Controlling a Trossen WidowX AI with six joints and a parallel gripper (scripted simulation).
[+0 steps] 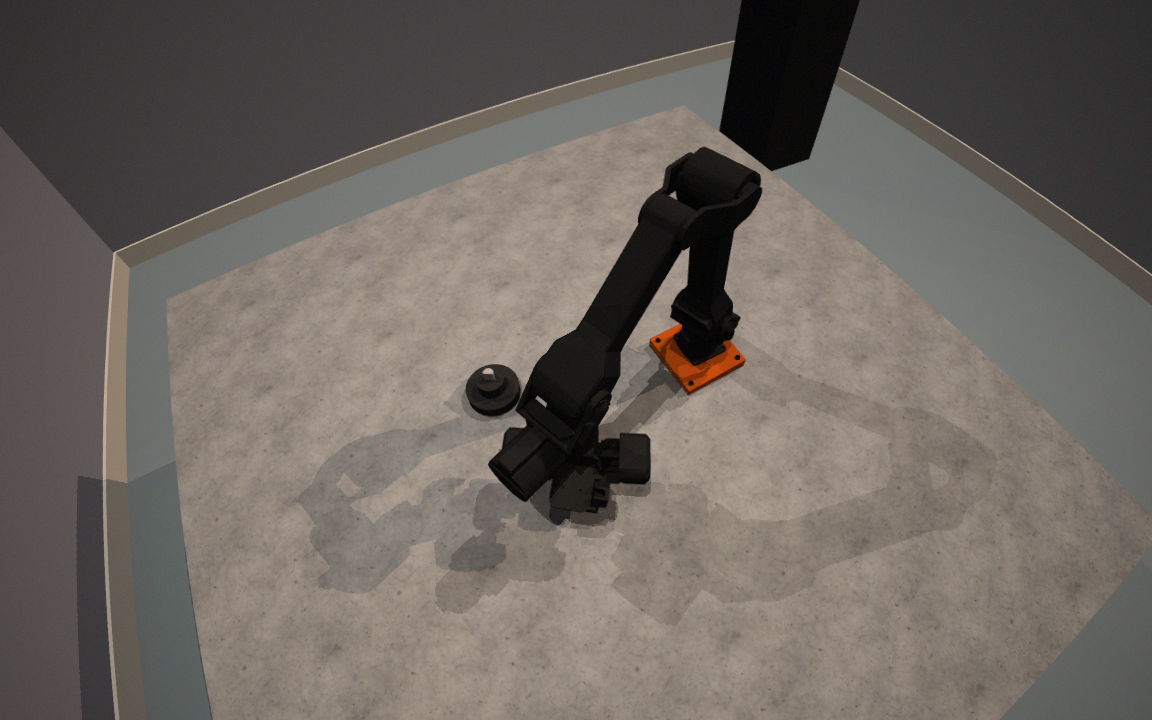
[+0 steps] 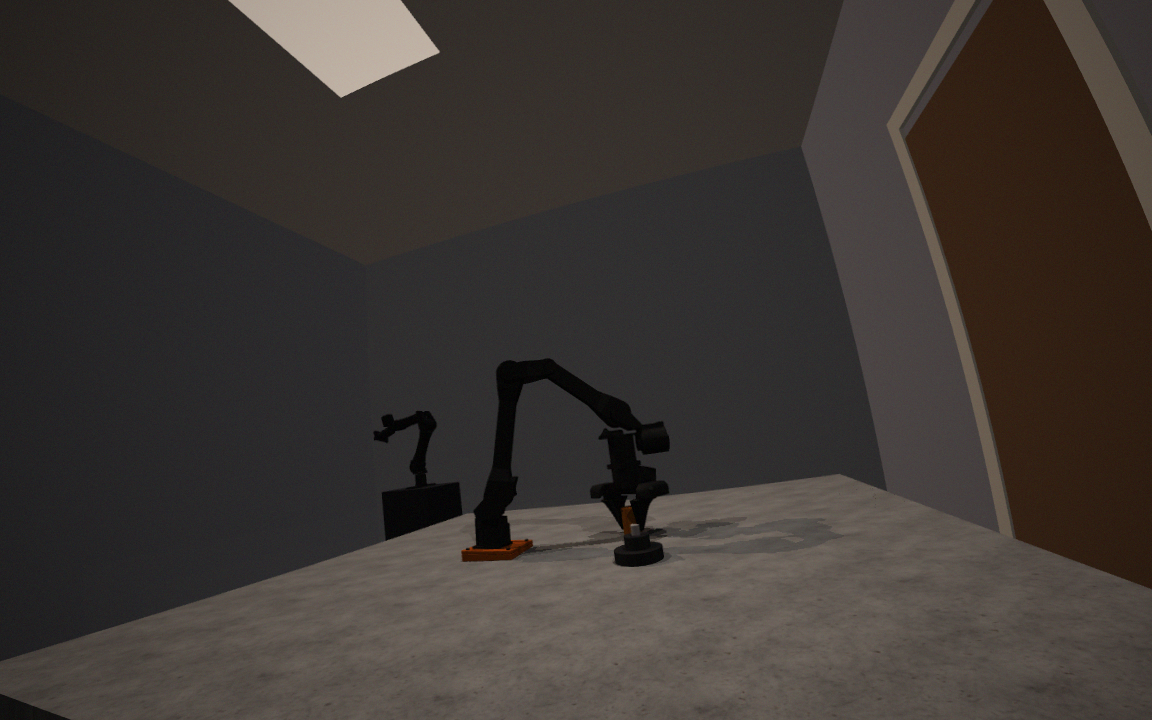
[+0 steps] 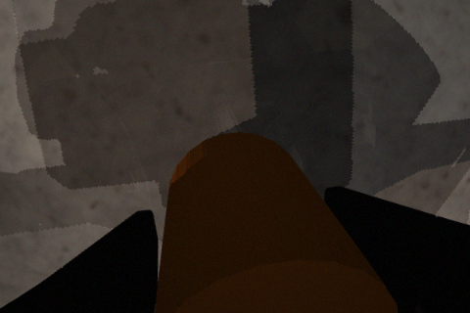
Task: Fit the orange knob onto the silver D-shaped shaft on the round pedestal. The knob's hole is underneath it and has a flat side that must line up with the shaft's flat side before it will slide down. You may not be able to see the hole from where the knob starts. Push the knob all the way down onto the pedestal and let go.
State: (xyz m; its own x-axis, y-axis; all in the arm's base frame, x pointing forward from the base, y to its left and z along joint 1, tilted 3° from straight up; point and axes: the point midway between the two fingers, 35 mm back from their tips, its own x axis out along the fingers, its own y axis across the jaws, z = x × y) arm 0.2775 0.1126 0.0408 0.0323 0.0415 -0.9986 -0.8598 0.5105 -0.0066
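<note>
My gripper tip is now 30 mm below the orange knob. From my gripper tip the other things lie so: round black pedestal: 50 mm ahead, 190 mm to the right, 20 mm above.
</note>
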